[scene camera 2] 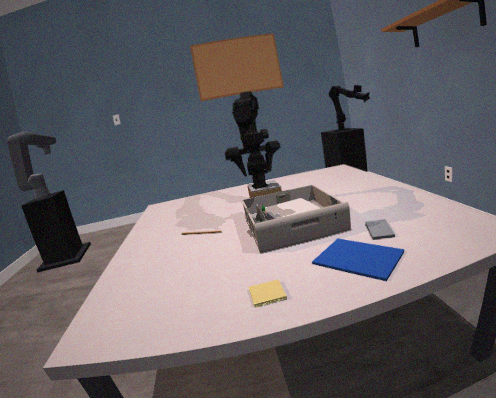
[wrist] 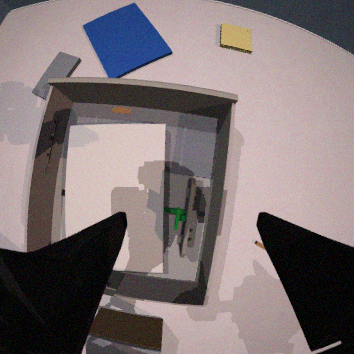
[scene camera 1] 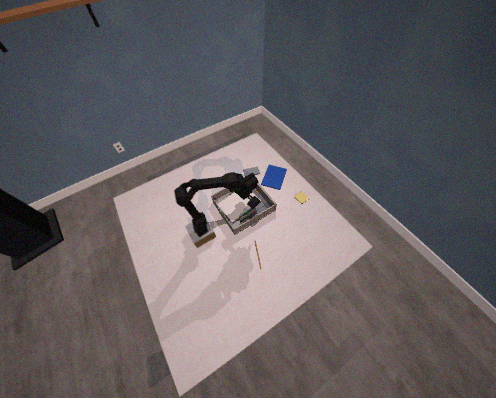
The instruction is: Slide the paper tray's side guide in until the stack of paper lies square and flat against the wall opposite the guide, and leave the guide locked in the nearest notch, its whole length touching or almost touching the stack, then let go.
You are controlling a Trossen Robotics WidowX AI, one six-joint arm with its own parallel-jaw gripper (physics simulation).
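Places are measured from the arm's base along level axes (x back, y up, z left), in metres.
Pixels of known places: gripper, fingertip midpoint: (scene camera 2: 258, 173) (wrist: 192, 219) (scene camera 1: 249, 199); arm's base at its link origin: (scene camera 2: 259, 186) (scene camera 1: 201, 230).
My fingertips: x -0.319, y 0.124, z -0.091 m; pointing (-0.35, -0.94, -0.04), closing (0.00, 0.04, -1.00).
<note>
Ahead of a thing's pixels: the offset from my fingertips to its top centre.
The grey paper tray @(dx -0.017, dy -0.111, dz +0.090 m) (scene camera 1: 255, 224) (scene camera 2: 280, 238) (wrist: 145, 86) stands on the table. The white paper stack @(dx +0.002, dy -0.166, dz +0.114 m) (scene camera 1: 230, 202) (scene camera 2: 300, 204) (wrist: 115, 155) lies flat in it, close to the left wall in the wrist view, with a thin strip between them. The side guide @(dx +0.027, dy -0.126, dz -0.001 m) (scene camera 2: 260, 213) (wrist: 188, 217), with a green lever @(dx +0.026, dy -0.126, dz +0.009 m) (scene camera 2: 263, 208) (wrist: 177, 215), stands right of the stack in the wrist view, a gap apart from it and slightly slanted in that view. My gripper (scene camera 1: 253, 201) (scene camera 2: 257, 172) (wrist: 192, 219) is open and empty above the tray, its fingers wide on either side of the guide in the wrist view.
A blue notebook @(dx -0.363, dy -0.199, dz +0.132 m) (scene camera 1: 274, 177) (scene camera 2: 358, 258) (wrist: 127, 40) and a grey slab @(dx -0.267, dy -0.197, dz +0.287 m) (scene camera 1: 251, 171) (scene camera 2: 380, 229) (wrist: 57, 74) lie beyond the tray, a yellow pad @(dx -0.371, dy -0.196, dz -0.136 m) (scene camera 1: 301, 197) (scene camera 2: 268, 293) (wrist: 236, 38) farther off. A pencil @(dx +0.140, dy -0.200, dz -0.230 m) (scene camera 1: 257, 255) (scene camera 2: 201, 232) (wrist: 259, 245) lies beside the tray on the guide's side.
</note>
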